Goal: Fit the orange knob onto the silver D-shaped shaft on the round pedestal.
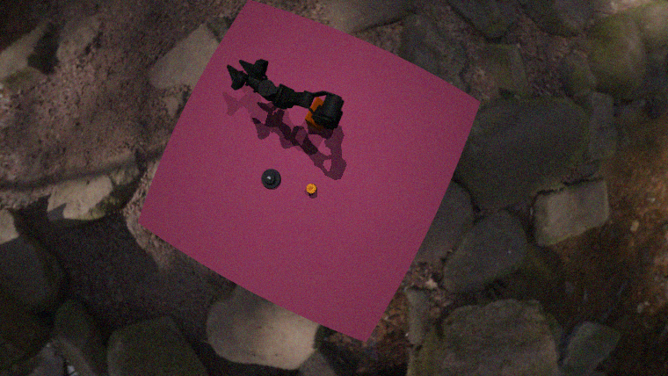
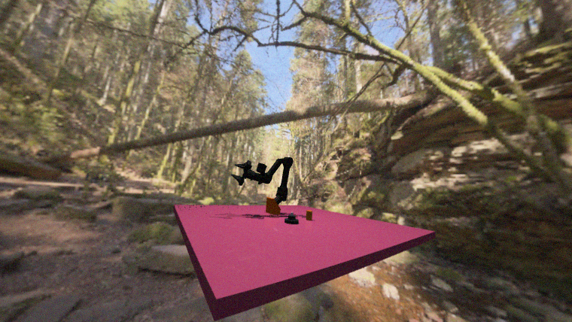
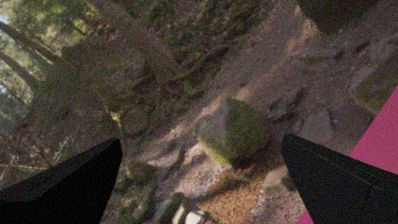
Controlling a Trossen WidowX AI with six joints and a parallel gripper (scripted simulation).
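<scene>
The orange knob is 480 mm to the left of my gripper tip, 260 mm below it and 260 mm ahead of it. Also, from my gripper tip: pedestal: 310 mm ahead, 300 mm to the left, 270 mm below.
</scene>
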